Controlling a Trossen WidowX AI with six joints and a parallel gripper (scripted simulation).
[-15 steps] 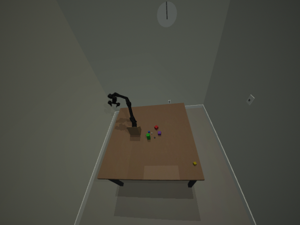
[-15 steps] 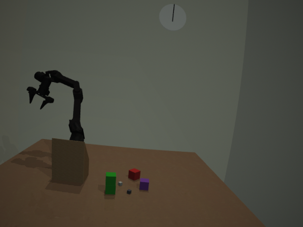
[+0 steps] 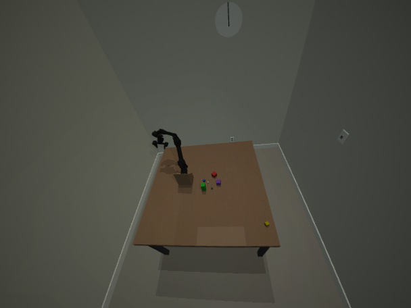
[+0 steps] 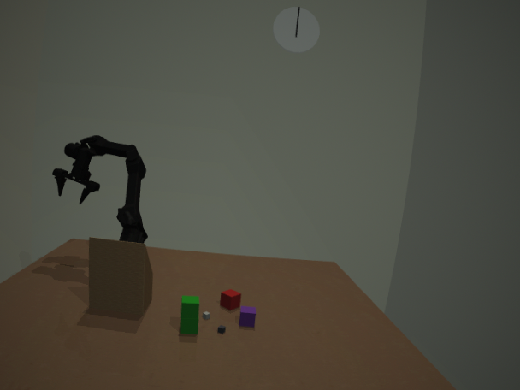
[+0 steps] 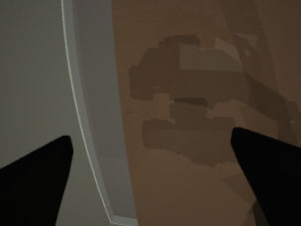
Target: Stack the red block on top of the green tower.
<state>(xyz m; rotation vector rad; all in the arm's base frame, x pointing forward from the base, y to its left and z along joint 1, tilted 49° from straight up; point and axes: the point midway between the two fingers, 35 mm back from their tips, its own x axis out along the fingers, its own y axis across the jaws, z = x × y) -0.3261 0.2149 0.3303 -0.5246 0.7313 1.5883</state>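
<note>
Now: the red block 65 cm ahead of my gripper tip, 32 cm to the right of it and 22 cm below it. Also, from my gripper tip: purple cube (69 cm ahead, 43 cm to the right, 22 cm below); then blue cube (52 cm ahead, 39 cm to the right, 23 cm below); then yellow cube (108 cm ahead, 90 cm to the right, 23 cm below).
</note>
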